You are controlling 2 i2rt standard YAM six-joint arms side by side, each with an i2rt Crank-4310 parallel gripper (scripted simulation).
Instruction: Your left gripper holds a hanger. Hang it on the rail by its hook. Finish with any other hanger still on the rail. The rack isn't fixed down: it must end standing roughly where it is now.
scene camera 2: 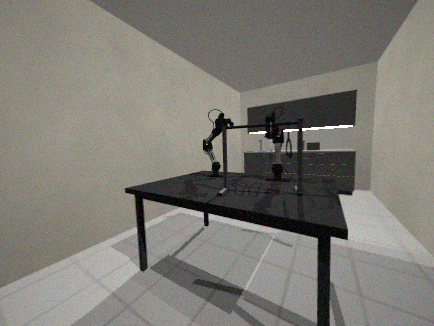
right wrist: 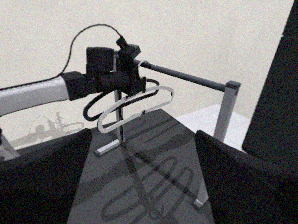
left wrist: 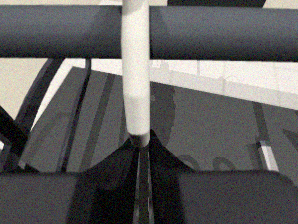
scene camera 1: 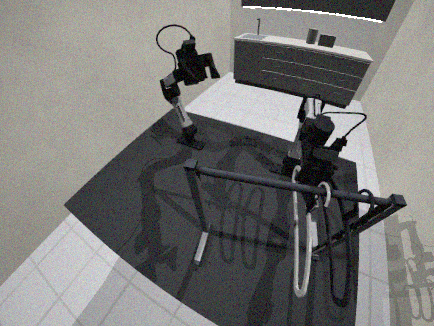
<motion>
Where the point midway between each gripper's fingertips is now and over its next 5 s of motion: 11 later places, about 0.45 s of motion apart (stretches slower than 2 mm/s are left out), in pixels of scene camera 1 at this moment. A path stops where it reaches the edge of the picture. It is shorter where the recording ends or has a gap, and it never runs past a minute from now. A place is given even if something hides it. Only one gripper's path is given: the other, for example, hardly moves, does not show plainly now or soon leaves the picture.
My left gripper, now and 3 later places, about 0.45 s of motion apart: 310, 210; 307, 203; 306, 168; 306, 159
</motion>
